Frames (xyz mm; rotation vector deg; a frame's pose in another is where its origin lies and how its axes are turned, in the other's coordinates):
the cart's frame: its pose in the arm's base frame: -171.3 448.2 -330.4 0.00 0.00 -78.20
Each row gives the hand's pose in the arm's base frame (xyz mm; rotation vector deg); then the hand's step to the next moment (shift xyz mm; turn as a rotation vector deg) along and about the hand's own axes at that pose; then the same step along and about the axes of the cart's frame.
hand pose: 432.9 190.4 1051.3 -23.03 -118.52 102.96
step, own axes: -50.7 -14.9 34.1 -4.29 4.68 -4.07
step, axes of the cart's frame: 59.9 18.2 6.2 -1.18 5.91 -4.53
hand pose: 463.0 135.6 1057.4 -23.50 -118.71 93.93
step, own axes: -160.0 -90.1 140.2 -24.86 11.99 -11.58
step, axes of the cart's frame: 227.5 20.3 34.4 5.37 26.02 -13.78
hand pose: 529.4 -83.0 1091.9 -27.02 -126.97 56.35
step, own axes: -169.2 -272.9 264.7 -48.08 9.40 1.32
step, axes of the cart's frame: 384.2 -159.9 2.3 27.68 29.09 -28.09
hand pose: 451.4 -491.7 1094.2 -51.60 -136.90 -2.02
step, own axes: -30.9 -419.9 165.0 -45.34 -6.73 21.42
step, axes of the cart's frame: 233.9 -378.4 -81.4 29.50 6.46 -40.59
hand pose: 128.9 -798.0 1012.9 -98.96 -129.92 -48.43
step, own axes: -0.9 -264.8 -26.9 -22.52 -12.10 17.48
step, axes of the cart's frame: 7.2 -257.6 -66.4 11.19 -2.97 -28.72
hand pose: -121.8 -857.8 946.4 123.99 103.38 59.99
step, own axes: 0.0 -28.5 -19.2 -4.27 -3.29 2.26
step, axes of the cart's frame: -8.7 -33.3 -0.3 1.89 -1.97 -5.17
